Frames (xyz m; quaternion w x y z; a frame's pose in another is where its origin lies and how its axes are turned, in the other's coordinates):
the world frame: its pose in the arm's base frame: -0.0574 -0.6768 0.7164 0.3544 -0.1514 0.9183 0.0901
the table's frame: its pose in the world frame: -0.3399 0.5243 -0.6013 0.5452 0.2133 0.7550 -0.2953
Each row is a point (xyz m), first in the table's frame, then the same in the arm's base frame.
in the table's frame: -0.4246 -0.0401 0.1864
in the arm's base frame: -0.2567 -0.3729 0.9777
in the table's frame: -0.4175 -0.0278 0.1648
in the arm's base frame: -0.2609 -0.3499 0.9886
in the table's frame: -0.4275 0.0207 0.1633
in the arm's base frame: -0.2972 -0.3228 0.9685
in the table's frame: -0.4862 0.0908 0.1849
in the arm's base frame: -0.3428 -0.2954 0.8911
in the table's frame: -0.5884 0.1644 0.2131
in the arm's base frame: -0.3778 -0.2635 0.7710
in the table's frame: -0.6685 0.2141 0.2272
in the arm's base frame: -0.3954 -0.2356 0.6816
